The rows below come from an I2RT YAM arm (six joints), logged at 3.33 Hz.
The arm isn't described. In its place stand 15 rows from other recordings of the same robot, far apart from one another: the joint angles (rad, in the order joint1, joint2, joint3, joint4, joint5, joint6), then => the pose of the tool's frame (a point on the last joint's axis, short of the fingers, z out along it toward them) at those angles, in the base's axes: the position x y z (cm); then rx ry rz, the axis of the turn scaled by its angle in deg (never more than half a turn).
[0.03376, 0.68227, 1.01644, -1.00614, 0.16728, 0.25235] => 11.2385 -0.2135 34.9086 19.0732 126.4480 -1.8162
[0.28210, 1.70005, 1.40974, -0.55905, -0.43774, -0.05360] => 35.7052 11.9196 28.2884 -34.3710 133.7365 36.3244
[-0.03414, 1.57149, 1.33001, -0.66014, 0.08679, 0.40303] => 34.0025 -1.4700 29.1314 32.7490 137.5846 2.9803
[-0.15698, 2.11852, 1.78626, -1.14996, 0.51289, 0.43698] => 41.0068 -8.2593 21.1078 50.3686 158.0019 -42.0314
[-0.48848, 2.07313, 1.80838, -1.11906, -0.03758, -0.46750] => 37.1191 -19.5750 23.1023 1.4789 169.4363 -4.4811
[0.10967, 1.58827, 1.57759, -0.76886, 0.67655, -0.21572] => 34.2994 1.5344 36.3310 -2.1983 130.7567 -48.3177
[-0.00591, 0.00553, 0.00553, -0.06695, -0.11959, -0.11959] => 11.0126 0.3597 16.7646 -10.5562 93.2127 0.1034
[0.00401, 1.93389, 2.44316, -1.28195, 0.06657, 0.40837] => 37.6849 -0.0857 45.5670 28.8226 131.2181 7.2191
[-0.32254, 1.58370, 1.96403, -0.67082, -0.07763, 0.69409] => 31.7206 -10.3102 49.2781 49.5083 95.2361 18.8546
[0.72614, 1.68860, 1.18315, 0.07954, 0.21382, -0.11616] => 29.9263 25.5640 26.4594 -39.3396 107.0724 10.3719
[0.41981, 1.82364, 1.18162, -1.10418, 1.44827, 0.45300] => 29.2475 9.1852 19.3303 -7.2337 118.4136 -99.1976
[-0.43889, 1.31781, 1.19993, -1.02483, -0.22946, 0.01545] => 22.9193 -9.8644 30.1007 30.7322 149.9686 10.2510
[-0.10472, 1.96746, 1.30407, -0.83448, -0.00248, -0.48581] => 35.8003 -3.7539 14.4101 -33.3323 172.7673 -1.6590
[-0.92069, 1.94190, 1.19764, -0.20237, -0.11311, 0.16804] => 24.5623 -31.6391 14.8946 72.4056 124.6885 -9.5022
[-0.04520, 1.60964, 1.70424, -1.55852, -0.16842, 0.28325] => 28.0110 -0.6696 35.1703 27.7317 172.1590 15.7225
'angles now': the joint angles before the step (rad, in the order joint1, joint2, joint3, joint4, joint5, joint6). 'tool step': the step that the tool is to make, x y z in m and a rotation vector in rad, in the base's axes. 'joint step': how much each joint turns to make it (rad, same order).
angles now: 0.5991, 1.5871, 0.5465, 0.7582, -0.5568, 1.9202
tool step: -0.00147, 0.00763, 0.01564, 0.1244, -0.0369, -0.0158
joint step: 0.0259, 0.0000, -0.0004, 0.1551, 0.0244, 0.1022
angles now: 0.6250, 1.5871, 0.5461, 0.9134, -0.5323, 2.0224
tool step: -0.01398, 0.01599, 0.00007, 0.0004, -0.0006, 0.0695
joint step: 0.0699, 0.0000, 0.0000, 0.0007, 0.0004, 0.0000
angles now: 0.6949, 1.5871, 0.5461, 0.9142, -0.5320, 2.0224
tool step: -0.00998, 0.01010, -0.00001, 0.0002, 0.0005, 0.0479
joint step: 0.0465, 0.0000, 0.0000, 0.0000, -0.0014, 0.0004
